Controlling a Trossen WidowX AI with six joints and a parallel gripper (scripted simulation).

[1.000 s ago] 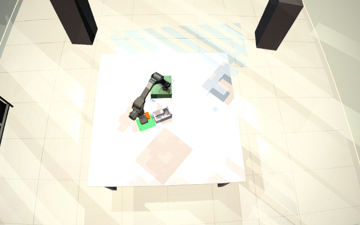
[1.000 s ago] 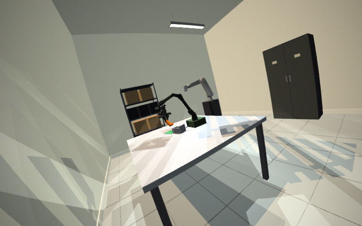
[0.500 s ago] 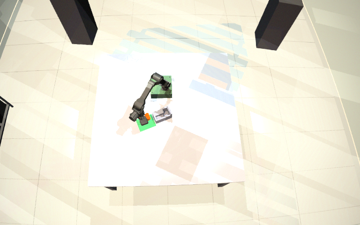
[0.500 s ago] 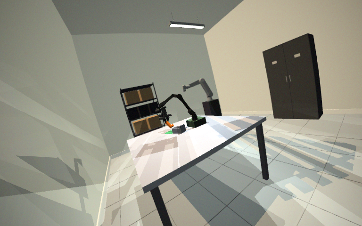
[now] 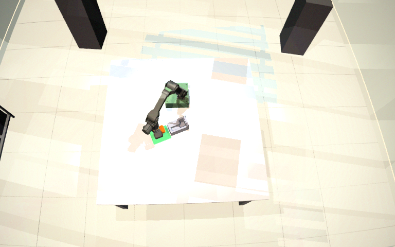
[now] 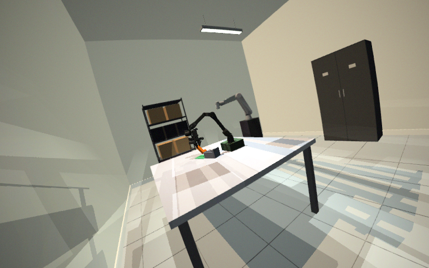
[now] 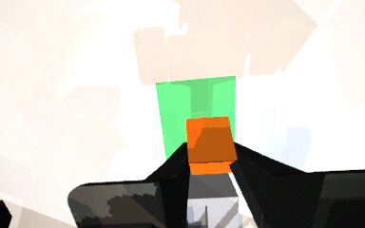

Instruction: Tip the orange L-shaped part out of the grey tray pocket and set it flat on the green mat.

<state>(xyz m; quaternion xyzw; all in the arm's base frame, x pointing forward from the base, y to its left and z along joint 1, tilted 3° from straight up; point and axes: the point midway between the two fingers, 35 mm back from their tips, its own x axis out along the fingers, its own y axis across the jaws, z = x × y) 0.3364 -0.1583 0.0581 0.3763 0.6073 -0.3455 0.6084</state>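
My gripper tip is 1 cm past the green mat, 2 cm to the right of it and 12 cm above it. The rest, counted from my gripper tip: orange part: 3 cm behind, 2 cm to the left, 3 cm below.
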